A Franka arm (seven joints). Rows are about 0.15 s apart.
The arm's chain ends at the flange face. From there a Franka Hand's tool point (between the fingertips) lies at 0.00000 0.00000 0.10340 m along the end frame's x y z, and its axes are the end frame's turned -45 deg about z.
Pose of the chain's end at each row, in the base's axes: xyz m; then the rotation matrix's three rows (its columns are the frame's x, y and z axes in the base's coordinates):
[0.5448 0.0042 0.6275], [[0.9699 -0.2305 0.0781], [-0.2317 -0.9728 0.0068], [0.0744 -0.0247 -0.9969]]
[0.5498 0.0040 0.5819], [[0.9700 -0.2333 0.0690], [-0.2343 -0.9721 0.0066], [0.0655 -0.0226 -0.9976]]
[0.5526 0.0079 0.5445], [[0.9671 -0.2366 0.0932], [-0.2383 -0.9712 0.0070], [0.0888 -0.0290 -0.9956]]
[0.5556 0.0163 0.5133], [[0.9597 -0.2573 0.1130], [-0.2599 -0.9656 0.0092], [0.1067 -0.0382 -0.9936]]
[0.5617 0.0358 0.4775], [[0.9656 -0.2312 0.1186], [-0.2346 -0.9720 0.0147], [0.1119 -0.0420 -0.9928]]
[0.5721 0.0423 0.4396], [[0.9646 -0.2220 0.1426], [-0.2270 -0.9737 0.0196], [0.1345 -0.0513 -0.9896]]
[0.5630 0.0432 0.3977], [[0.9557 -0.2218 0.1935], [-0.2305 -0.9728 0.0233], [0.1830 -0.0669 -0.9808]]
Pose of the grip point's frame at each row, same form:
[0.5529 0.0049 0.5244], [[0.8488 0.5228 0.0781], [0.5240 -0.8517 0.0068], [0.0701 0.0351 -0.9969]]
[0.5569 0.0047 0.4787], [[0.8509 0.5209 0.0690], [0.5217 -0.8531 0.0066], [0.0623 0.0303 -0.9976]]
[0.5622 0.0086 0.4416], [[0.8511 0.5165 0.0932], [0.5182 -0.8552 0.0070], [0.0833 0.0423 -0.9956]]
[0.5673 0.0173 0.4106], [[0.8605 0.4967 0.1130], [0.4990 -0.8666 0.0092], [0.1025 0.0484 -0.9936]]
[0.5740 0.0373 0.3748], [[0.8463 0.5193 0.1186], [0.5214 -0.8532 0.0147], [0.1088 0.0494 -0.9928]]
[0.5868 0.0443 0.3373], [[0.8391 0.5251 0.1426], [0.5280 -0.8490 0.0196], [0.1314 0.0588 -0.9896]]
[0.5830 0.0456 0.2963], [[0.8326 0.5189 0.1935], [0.5249 -0.8509 0.0233], [0.1767 0.0821 -0.9808]]

